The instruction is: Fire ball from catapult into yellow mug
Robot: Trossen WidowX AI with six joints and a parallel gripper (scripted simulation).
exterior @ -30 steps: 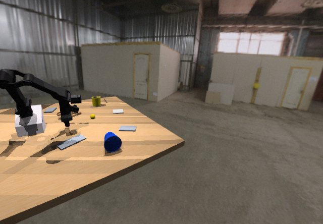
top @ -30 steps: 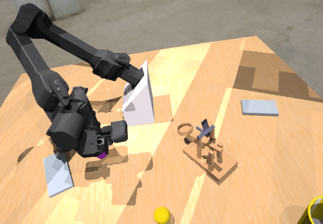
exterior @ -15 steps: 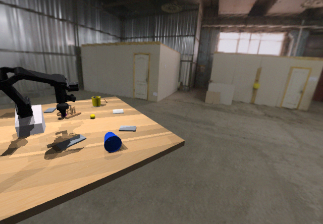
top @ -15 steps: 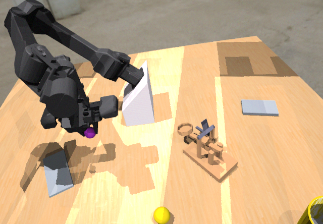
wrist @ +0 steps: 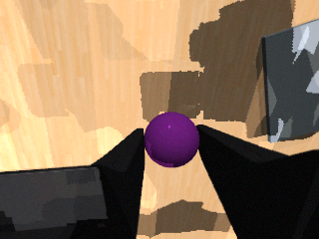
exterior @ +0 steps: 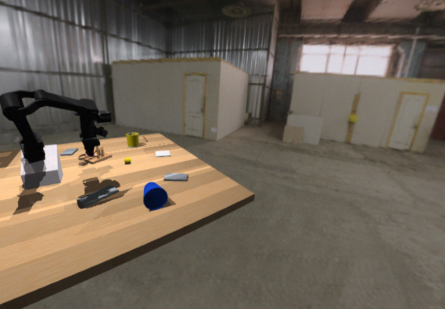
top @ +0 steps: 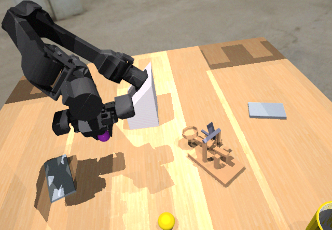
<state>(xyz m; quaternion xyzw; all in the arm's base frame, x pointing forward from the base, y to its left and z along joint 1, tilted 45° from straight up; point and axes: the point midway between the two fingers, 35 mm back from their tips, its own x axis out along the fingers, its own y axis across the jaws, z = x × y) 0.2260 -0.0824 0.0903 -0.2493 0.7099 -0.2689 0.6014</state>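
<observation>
My gripper tip is 2 cm short of the wooden catapult, 27 cm to the right of it and 8 cm above it. Also, from my gripper tip: yellow ball: 20 cm ahead, 11 cm to the left, 11 cm below; then purple ball: 1 cm above; then yellow mug: 32 cm ahead, 43 cm to the left, 11 cm below.
</observation>
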